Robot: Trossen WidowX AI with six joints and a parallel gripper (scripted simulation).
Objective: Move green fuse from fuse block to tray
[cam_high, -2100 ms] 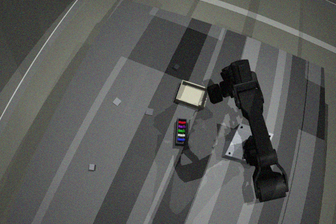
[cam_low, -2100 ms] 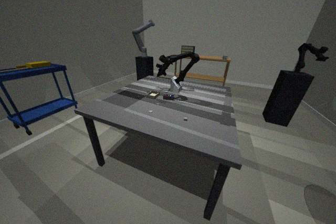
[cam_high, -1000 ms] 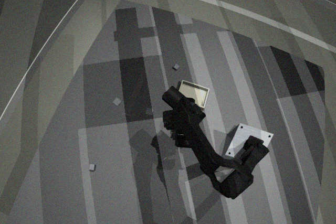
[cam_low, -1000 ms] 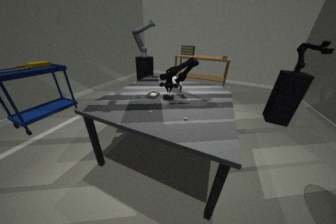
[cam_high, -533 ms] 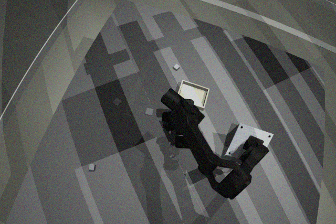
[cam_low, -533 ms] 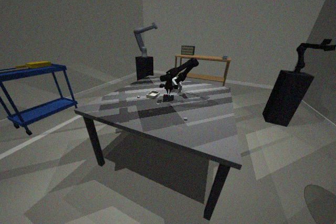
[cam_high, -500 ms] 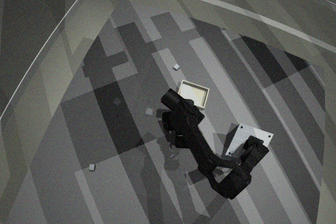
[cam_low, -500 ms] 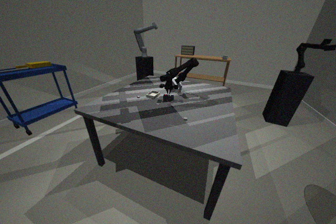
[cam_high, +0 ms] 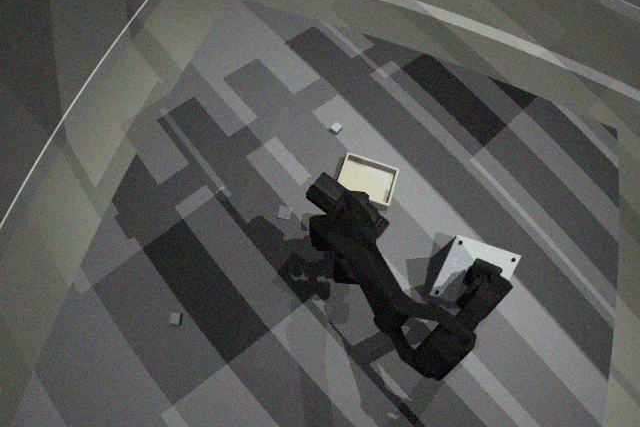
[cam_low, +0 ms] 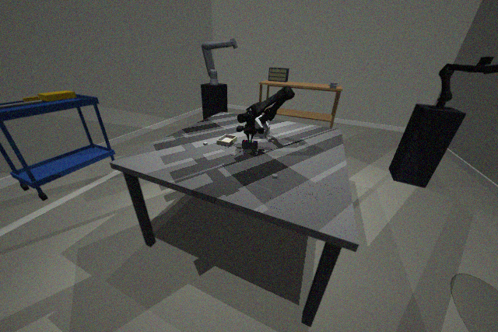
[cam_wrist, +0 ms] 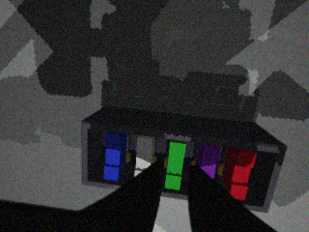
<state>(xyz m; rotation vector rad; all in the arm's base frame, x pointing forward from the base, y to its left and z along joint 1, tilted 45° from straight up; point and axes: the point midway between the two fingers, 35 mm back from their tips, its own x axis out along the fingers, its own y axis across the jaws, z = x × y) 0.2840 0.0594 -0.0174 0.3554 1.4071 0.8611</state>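
Right now the green fuse is 20 mm below my gripper tip. Also, from my gripper tip: cream tray (10 mm ahead, 180 mm to the right, 40 mm below).
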